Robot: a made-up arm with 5 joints.
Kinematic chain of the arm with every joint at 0, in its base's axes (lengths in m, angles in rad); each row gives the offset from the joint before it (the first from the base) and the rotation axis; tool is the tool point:
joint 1: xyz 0 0 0.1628 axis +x
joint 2: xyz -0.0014 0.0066 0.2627 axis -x
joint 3: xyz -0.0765 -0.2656 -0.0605 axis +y
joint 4: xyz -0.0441 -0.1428 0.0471 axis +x
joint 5: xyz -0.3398 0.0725 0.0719 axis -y
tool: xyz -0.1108 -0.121 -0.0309
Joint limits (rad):
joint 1: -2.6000..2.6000
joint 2: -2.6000..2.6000
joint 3: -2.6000..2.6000
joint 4: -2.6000..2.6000
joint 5: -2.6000..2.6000
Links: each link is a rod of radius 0.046 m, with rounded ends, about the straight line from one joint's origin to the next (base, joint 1, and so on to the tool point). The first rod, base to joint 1, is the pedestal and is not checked.
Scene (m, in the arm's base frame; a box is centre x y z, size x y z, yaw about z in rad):
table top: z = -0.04
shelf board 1: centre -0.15 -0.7 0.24 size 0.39 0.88 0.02 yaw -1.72
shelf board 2: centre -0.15 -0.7 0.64 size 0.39 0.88 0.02 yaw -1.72
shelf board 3: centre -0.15 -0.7 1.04 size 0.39 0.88 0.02 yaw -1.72
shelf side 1: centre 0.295 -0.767 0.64 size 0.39 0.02 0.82 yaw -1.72
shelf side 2: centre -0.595 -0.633 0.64 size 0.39 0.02 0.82 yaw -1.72
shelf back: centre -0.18 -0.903 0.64 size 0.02 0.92 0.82 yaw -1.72
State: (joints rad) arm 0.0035 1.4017 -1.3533 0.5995 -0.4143
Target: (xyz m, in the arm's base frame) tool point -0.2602 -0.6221 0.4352
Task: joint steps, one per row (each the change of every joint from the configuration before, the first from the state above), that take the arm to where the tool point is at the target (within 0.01 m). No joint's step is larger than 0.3 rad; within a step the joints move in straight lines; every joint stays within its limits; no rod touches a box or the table.
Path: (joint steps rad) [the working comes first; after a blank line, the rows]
Joints at the target: -0.3238 0.5476 -1.3360 0.5405 -0.1155
Straight joint move there: touches shelf board 2.

1: -0.2862 -0.2122 -0.0016 0.0030 0.1468
2: -0.2862 -0.2122 -0.0015 0.0029 0.1468
3: -0.2861 -0.2122 -0.0016 0.0030 0.1467
4: -0.1610 -0.2962 0.0477 0.1275 0.2970
5: -0.1610 -0.2962 0.0477 0.1275 0.2969
6: -0.1611 -0.2962 0.0476 0.1275 0.2970
7: 0.2536 0.1678 -0.0302 -0.1126 -0.2581
8: 0.2536 0.1678 -0.0303 -0.1126 -0.2581
9: 0.2535 0.1678 -0.0302 -0.1126 -0.2581
10: 0.2536 0.1677 -0.0303 -0.1126 -0.2581

